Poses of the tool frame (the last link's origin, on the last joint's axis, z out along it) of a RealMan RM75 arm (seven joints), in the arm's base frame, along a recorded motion.
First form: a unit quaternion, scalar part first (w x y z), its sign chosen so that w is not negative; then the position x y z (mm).
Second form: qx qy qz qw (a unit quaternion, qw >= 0); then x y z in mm. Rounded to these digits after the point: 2 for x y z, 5 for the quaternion.
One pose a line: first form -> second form
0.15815 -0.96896 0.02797 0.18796 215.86 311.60 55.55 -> -0.96896 0.02797 0.18796 0.15815 215.86 311.60 55.55
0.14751 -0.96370 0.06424 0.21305 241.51 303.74 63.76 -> -0.96370 0.06424 0.21305 0.14751 241.51 303.74 63.76
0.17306 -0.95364 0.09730 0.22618 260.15 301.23 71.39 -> -0.95364 0.09730 0.22618 0.17306 260.15 301.23 71.39
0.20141 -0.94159 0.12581 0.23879 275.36 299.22 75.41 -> -0.94159 0.12581 0.23879 0.20141 275.36 299.22 75.41
